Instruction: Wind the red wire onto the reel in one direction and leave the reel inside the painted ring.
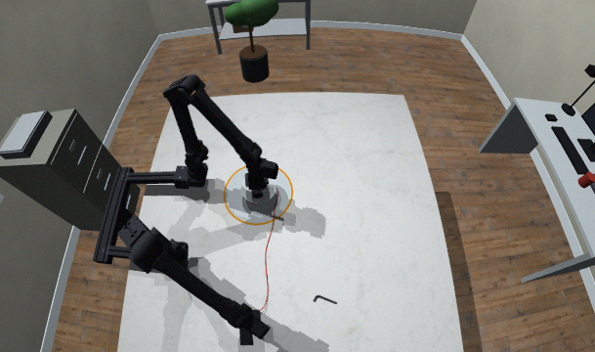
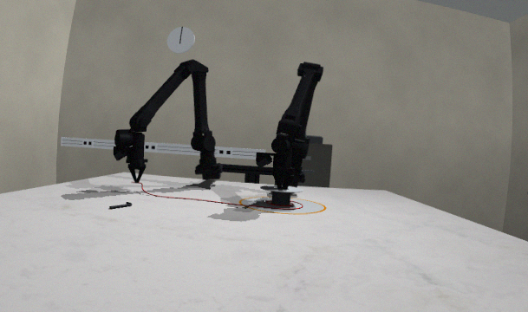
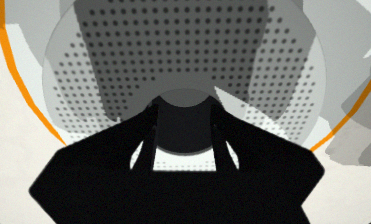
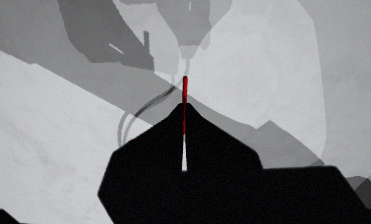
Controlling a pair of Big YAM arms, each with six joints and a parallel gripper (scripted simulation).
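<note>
Now: left hand 1 cm past the orange painted ring, 1 cm to the right of it and 6 cm above it. The rest, counted from my left hand: black hex key: 32 cm ahead, 48 cm to the right, 5 cm below; then reel: 2 cm below.
</note>
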